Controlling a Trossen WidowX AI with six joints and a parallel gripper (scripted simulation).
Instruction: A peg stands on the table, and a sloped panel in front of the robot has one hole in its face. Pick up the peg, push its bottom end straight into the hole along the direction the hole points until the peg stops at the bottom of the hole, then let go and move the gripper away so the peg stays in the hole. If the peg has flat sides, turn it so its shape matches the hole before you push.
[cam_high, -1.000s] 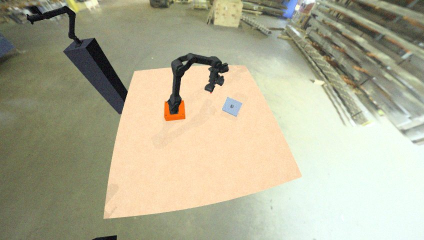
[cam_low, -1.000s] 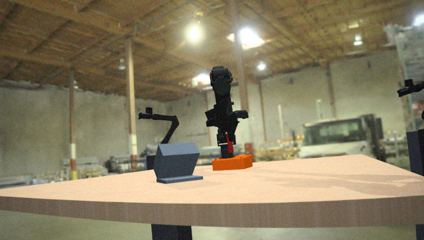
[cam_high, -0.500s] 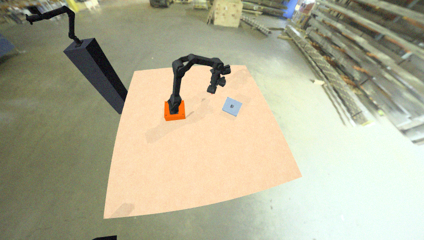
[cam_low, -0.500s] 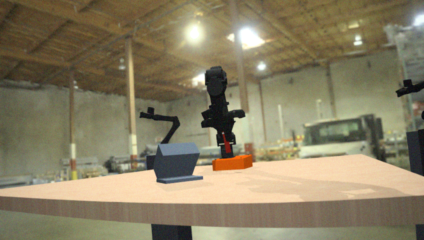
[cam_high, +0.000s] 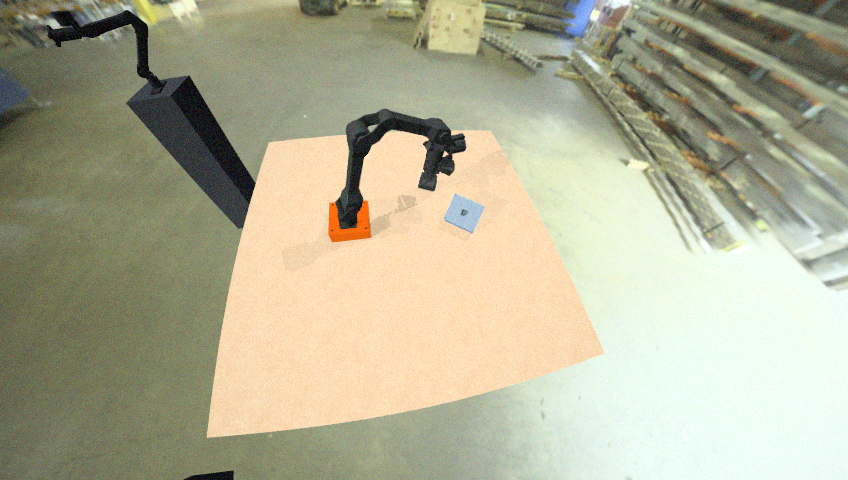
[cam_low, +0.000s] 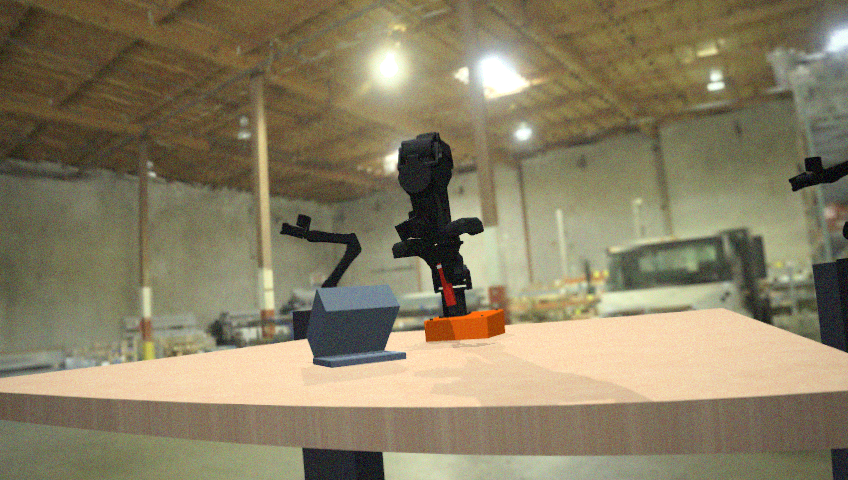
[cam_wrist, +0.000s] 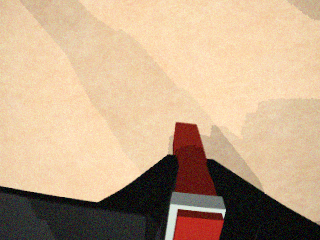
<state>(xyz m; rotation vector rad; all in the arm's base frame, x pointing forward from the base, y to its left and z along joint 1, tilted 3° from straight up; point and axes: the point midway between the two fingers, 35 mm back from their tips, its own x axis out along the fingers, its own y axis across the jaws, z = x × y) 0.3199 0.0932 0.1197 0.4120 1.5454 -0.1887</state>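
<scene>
Now: the blue-grey sloped panel 13 cm ahead of my gripper tip, 13 cm to the right of it and 5 cm below it. Also, from my gripper tip: red peg (2 cm above).
</scene>
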